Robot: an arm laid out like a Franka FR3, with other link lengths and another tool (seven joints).
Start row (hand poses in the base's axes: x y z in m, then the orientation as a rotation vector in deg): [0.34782, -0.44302, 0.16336, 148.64, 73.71, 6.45]
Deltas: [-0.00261, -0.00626, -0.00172, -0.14, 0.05, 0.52]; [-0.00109, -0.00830, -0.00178, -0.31, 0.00, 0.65]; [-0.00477, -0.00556, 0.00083, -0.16, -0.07, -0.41]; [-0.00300, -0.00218, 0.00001, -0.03, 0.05, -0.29]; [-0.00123, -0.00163, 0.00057, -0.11, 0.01, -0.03]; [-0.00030, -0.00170, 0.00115, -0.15, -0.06, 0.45]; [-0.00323, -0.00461, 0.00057, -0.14, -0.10, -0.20]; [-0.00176, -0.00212, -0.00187, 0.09, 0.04, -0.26]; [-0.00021, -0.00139, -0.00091, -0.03, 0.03, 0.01]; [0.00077, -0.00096, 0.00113, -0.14, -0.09, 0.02]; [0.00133, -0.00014, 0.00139, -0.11, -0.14, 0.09]
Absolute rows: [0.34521, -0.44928, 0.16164, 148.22, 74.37, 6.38]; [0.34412, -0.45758, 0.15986, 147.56, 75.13, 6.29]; [0.33935, -0.46314, 0.16069, 147.66, 74.53, 6.20]; [0.33635, -0.46532, 0.16070, 147.83, 74.16, 6.06]; [0.33512, -0.46695, 0.16127, 147.76, 74.09, 5.97]; [0.33482, -0.46865, 0.16242, 147.33, 74.61, 6.03]; [0.33159, -0.47326, 0.16299, 147.30, 74.28, 6.02]; [0.32983, -0.47538, 0.16112, 147.55, 73.98, 5.98]; [0.32962, -0.47677, 0.16021, 147.53, 74.00, 5.92]; [0.33039, -0.47773, 0.16134, 147.37, 73.96, 5.94]; [0.33172, -0.47787, 0.16273, 147.17, 74.00, 6.06]
